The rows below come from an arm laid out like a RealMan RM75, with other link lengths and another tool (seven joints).
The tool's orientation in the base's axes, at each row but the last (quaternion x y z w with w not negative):
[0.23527, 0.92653, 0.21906, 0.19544]
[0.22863, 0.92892, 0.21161, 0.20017]
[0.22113, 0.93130, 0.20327, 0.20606]
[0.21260, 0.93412, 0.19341, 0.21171]
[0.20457, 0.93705, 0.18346, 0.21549]
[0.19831, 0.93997, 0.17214, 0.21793]
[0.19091, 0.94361, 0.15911, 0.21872]
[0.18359, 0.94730, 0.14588, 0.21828]
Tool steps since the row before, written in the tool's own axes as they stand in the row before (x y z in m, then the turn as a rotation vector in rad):
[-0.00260, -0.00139, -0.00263, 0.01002, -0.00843, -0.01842]
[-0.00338, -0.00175, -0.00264, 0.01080, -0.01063, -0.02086]
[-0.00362, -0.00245, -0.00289, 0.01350, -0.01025, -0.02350]
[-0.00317, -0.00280, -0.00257, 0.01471, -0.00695, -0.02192]
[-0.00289, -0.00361, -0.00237, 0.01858, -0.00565, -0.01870]
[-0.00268, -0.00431, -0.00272, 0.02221, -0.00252, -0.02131]
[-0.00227, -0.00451, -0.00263, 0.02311, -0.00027, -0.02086]
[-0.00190, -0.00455, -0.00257, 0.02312, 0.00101, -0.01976]
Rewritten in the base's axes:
[0.00040, -0.00328, 0.00216, -0.01967, -0.00724, 0.00845]
[0.00092, -0.00393, 0.00227, -0.02220, -0.00936, 0.00920]
[0.00079, -0.00463, 0.00232, -0.02553, -0.00847, 0.01078]
[0.00049, -0.00455, 0.00188, -0.02473, -0.00470, 0.01057]
[0.00015, -0.00501, 0.00138, -0.02597, -0.00099, 0.00715]
[-0.00037, -0.00556, 0.00145, -0.02929, 0.00272, 0.00941]
[-0.00067, -0.00550, 0.00131, -0.02917, 0.00518, 0.00957]
[-0.00090, -0.00534, 0.00128, -0.02830, 0.00654, 0.00907]

